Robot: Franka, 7 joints.
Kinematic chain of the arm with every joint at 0, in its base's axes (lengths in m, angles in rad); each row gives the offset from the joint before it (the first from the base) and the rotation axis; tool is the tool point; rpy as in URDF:
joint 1: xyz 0 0 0.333 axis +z
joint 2: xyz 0 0 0 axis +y
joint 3: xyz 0 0 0.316 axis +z
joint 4: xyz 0.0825 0 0 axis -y
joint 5: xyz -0.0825 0 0.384 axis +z
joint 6: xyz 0 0 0 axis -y
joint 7: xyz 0.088 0 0 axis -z
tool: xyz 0 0 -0.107 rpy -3.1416 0 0
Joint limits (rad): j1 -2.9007..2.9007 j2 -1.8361..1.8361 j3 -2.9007..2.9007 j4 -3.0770..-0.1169 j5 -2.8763..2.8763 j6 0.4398..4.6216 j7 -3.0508..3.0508
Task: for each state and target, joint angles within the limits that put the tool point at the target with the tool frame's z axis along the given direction. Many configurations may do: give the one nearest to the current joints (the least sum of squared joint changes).
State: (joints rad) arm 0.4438 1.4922 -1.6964 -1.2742 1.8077 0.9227 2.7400
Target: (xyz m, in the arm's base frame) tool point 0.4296 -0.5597 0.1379 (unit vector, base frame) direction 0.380 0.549 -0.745
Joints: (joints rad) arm -0.2770 1.6270 -1.4709 -1.2711 2.0485 1.0983 2.7400
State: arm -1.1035 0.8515 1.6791 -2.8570 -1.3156 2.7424 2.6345
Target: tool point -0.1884 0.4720 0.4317 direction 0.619 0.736 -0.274
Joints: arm -0.4191 0.1669 2.5151 -2.3134 -1.6045 1.9480 2.6345
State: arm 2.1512 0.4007 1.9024 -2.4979 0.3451 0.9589 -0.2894
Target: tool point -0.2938 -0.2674 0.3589 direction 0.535 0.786 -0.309
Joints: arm 1.9475 -0.2302 1.9586 -2.1317 -0.1409 1.0053 -0.2894
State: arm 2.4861 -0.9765 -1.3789 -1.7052 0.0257 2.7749 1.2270
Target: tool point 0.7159 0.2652 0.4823 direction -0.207 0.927 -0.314
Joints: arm 2.7700 -1.2291 -1.6640 -1.0373 -0.0480 1.9586 1.2270
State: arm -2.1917 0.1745 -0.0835 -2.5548 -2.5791 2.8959 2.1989
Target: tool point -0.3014 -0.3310 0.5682 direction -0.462 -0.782 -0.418
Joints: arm -2.1263 -0.2639 -0.3564 -2.0502 -2.2674 3.5244 2.1989
